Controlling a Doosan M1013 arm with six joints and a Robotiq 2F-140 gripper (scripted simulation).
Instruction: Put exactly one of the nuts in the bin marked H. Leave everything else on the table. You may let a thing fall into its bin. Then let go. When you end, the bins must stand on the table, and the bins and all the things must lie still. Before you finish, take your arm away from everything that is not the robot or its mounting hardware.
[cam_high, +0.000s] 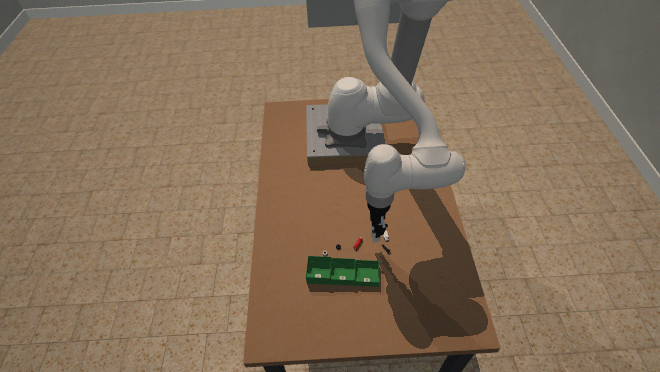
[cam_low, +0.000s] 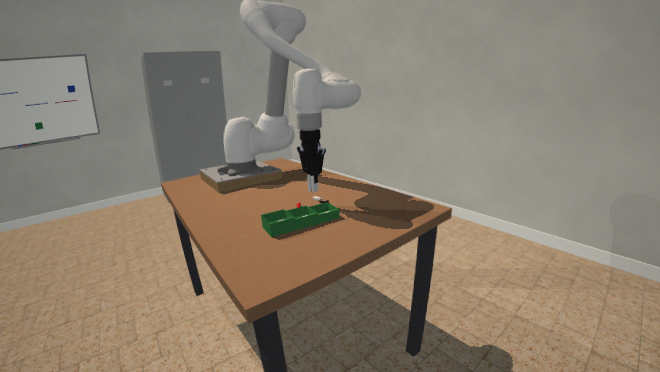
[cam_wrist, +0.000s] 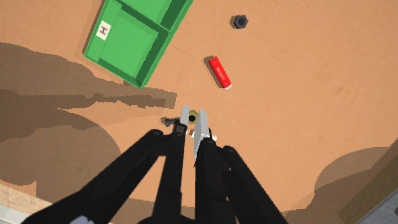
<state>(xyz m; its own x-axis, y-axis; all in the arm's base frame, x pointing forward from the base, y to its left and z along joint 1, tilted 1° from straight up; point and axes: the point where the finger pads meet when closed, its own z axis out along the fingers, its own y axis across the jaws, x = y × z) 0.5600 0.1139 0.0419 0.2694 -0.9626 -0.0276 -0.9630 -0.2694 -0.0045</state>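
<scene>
The brass-coloured nut lies 3 cm below my hand. Round my hand: red cylinder 8 cm below, 6 cm to the right, 1 cm behind; then white USB stick 9 cm below, 5 cm behind, 4 cm to the left; then black bolt 9 cm below, 4 cm to the left, 1 cm ahead.
</scene>
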